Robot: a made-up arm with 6 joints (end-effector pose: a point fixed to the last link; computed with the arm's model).
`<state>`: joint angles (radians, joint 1 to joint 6).
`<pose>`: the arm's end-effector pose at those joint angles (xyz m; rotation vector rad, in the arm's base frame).
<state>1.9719 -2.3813 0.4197 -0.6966 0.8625 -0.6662</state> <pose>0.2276 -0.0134 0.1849 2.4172 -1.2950 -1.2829</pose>
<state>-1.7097 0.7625 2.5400 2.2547 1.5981 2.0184</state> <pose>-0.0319 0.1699 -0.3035 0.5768 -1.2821 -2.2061</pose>
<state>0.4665 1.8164 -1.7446 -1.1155 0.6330 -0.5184</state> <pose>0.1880 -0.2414 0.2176 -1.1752 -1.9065 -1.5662</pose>
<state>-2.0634 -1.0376 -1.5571 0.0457 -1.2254 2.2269</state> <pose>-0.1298 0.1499 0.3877 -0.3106 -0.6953 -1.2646</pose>
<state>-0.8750 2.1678 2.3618 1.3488 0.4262 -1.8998</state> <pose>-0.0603 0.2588 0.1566 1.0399 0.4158 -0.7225</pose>
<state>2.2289 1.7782 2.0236 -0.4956 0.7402 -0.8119</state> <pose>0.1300 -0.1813 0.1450 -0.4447 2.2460 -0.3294</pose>
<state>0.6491 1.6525 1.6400 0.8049 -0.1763 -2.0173</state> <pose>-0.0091 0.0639 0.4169 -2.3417 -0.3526 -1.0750</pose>
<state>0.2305 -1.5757 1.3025 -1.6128 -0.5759 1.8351</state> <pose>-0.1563 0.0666 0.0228 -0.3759 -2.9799 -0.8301</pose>
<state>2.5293 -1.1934 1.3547 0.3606 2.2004 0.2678</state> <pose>0.2196 -0.1438 0.3520 -1.9574 -0.2299 -0.9054</pose>
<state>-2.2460 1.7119 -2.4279 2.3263 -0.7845 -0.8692</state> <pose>-0.0043 0.0295 0.2404 -0.7617 -0.1753 1.2156</pose>
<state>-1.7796 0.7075 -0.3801 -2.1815 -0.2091 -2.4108</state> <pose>0.0730 0.5188 0.3926 -0.4095 -0.5123 2.9445</pose>
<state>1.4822 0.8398 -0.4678 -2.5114 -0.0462 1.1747</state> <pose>0.1813 -0.2701 -0.1256 -2.3160 0.1130 0.6964</pose>
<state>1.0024 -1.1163 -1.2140 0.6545 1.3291 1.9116</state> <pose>0.3104 -0.0579 -0.0426 -0.2929 0.1915 1.6857</pose>
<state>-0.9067 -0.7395 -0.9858 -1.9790 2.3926 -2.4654</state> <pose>-0.1595 0.0631 0.5482 -2.3811 0.1574 0.5306</pose>
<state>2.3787 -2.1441 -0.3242 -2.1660 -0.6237 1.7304</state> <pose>0.0224 0.2717 -0.1202 0.8727 2.3252 1.2586</pose>
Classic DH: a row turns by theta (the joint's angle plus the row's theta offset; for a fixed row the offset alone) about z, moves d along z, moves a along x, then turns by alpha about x. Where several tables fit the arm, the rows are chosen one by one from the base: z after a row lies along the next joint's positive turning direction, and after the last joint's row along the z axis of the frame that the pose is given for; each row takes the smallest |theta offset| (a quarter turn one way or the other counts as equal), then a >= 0, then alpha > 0; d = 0 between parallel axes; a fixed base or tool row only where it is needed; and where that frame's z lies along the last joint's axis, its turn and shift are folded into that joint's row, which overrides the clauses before.
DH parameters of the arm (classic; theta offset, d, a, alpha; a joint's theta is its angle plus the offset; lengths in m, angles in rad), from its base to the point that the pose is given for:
base (fixed): 1.5708 0.144 0 1.5708
joint 1: 1.5708 0.101 0.167 1.5708
joint 2: -1.5708 -0.037 0.067 1.5708
joint 3: -1.5708 -0.021 0.096 -1.5708
joint 4: -1.5708 0.249 0.043 1.5708
joint 5: -1.5708 0.186 0.097 1.5708
joint 6: -1.2059 0 0.0953 0
tool (fixed): 1.2059 0.055 0 0

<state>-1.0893 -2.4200 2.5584 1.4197 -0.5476 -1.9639</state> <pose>0.1131 0.4107 0.1696 1.2057 -0.5441 -2.6330</pose>
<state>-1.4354 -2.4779 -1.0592 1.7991 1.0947 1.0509</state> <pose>0.0427 0.3014 0.4783 -2.0470 -2.1640 -0.2959</pose>
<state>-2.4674 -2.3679 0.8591 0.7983 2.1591 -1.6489</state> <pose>0.3706 -0.0037 0.0005 -1.0476 -1.1363 -1.5227</pose>
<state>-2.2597 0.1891 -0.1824 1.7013 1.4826 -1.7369</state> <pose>-0.1499 0.2018 0.2740 0.7371 1.4856 0.2064</pose>
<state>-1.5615 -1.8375 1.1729 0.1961 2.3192 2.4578</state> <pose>0.3102 0.1740 -0.1442 0.6098 0.7332 2.2403</pose>
